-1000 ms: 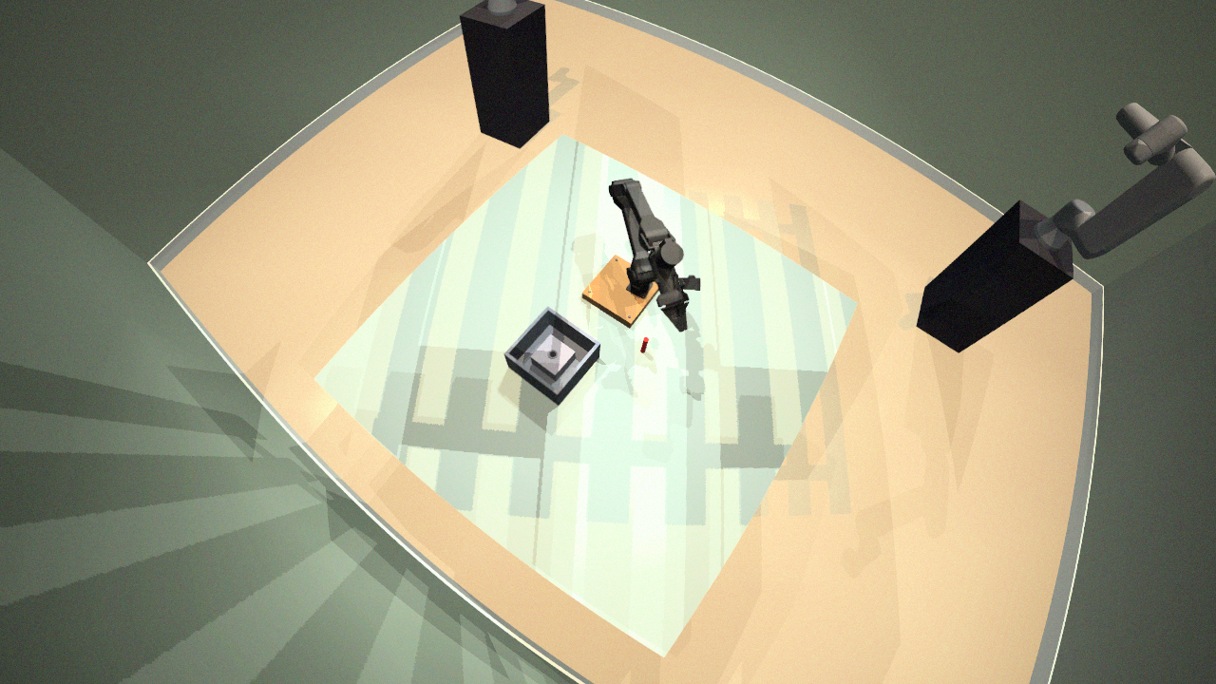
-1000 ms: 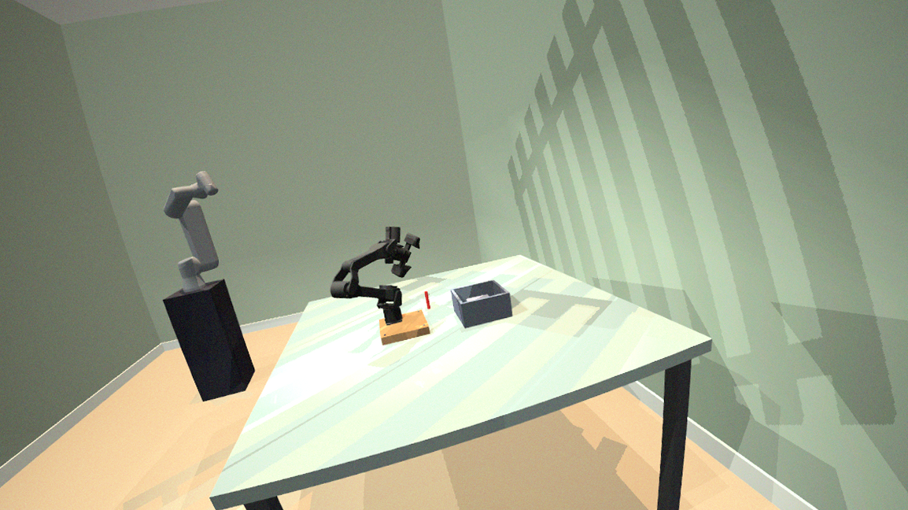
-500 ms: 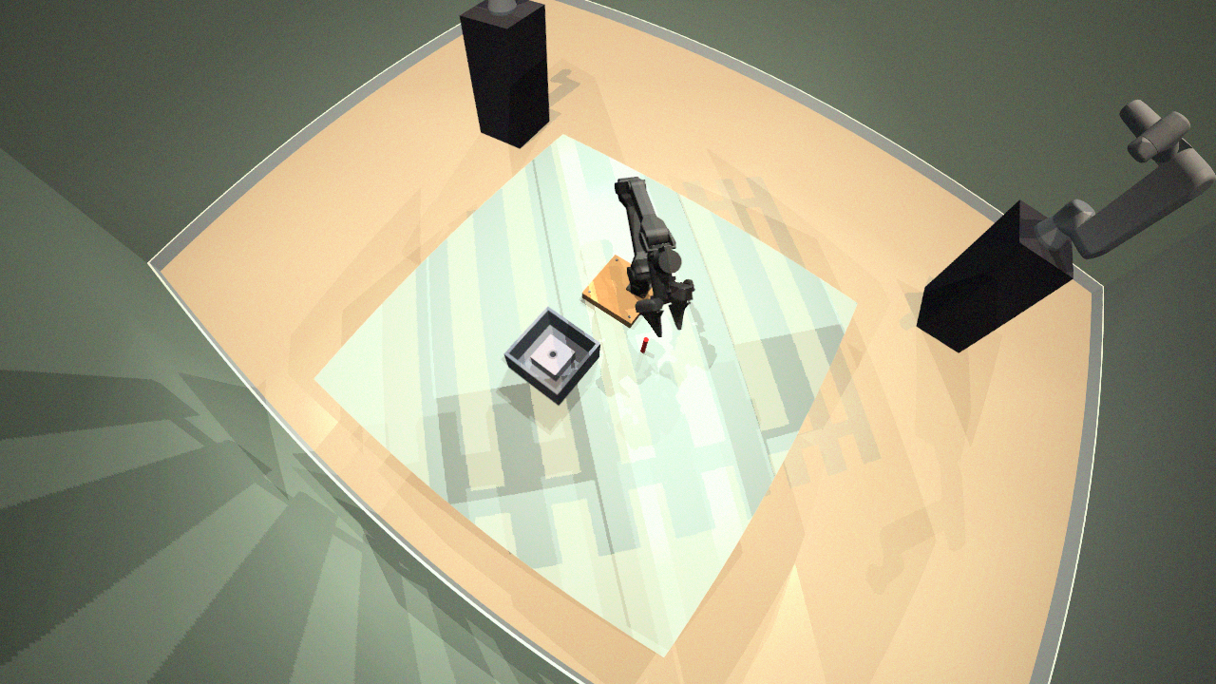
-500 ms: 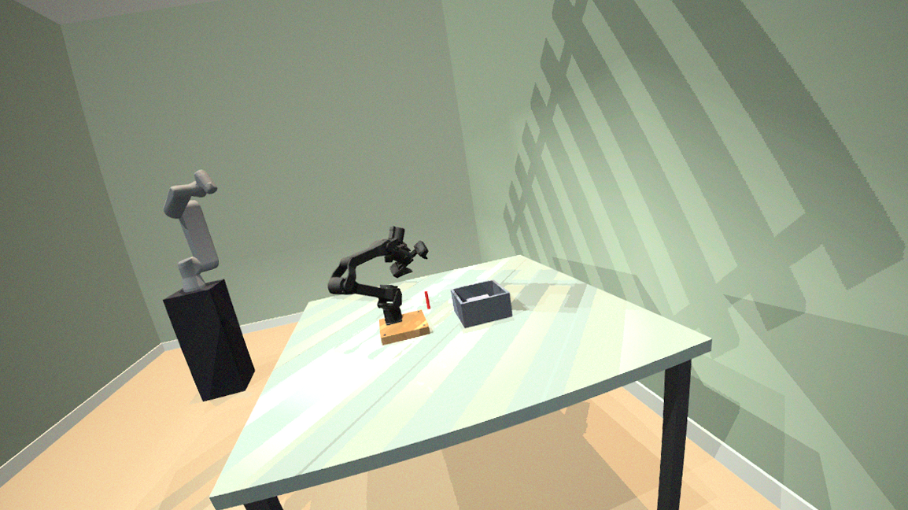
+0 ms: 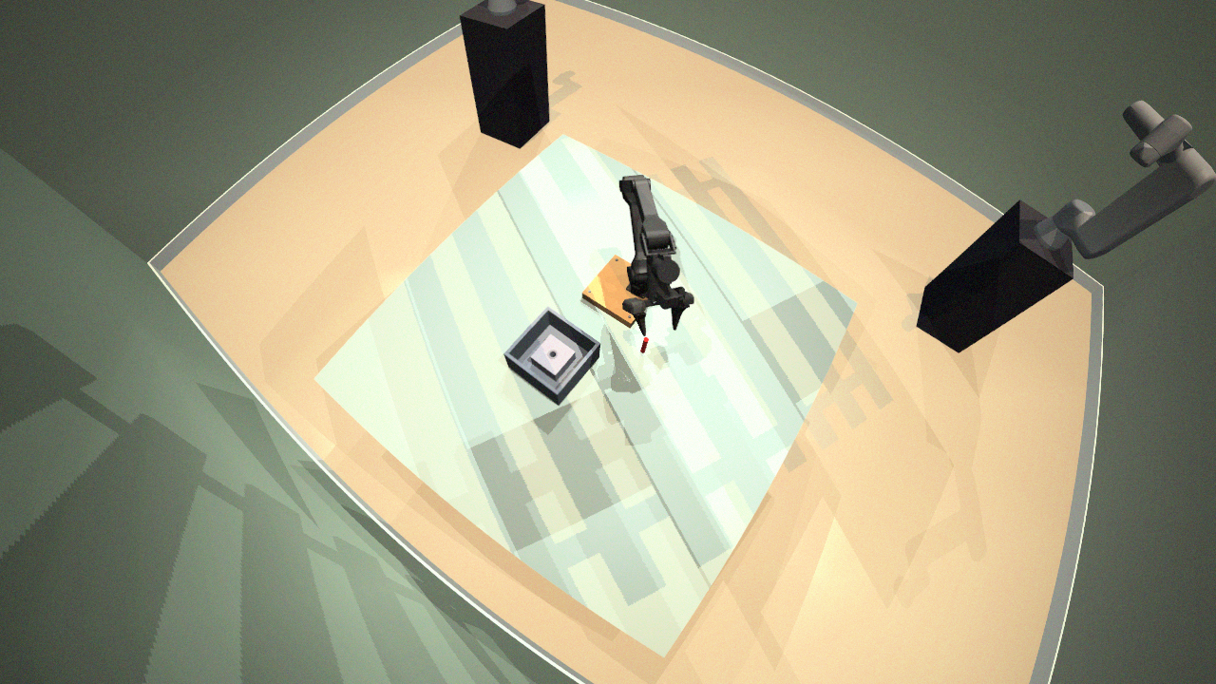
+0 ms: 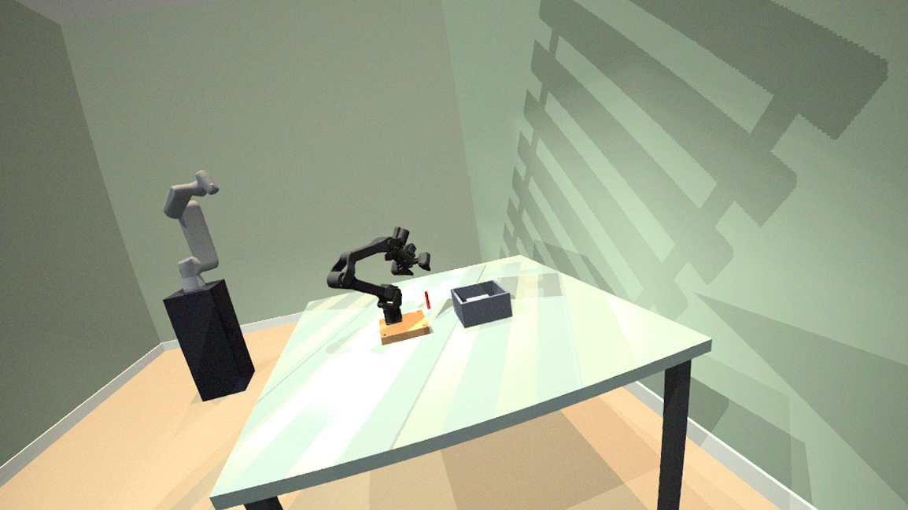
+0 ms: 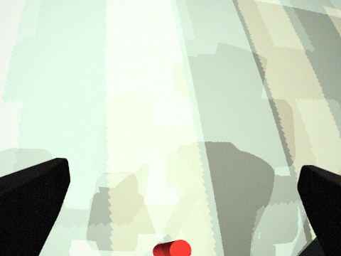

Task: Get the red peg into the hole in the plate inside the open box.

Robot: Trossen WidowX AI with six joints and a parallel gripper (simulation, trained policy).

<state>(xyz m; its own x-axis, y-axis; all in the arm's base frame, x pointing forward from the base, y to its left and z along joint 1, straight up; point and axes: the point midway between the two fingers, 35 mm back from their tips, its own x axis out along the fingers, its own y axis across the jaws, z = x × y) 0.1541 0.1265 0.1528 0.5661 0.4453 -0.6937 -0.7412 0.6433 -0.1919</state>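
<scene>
My gripper tip is now 3 cm to the left of the red peg and 12 cm above it. From my gripper tip the other things lie so: grey box 17 cm ahead, 23 cm to the right, 14 cm below.
</scene>
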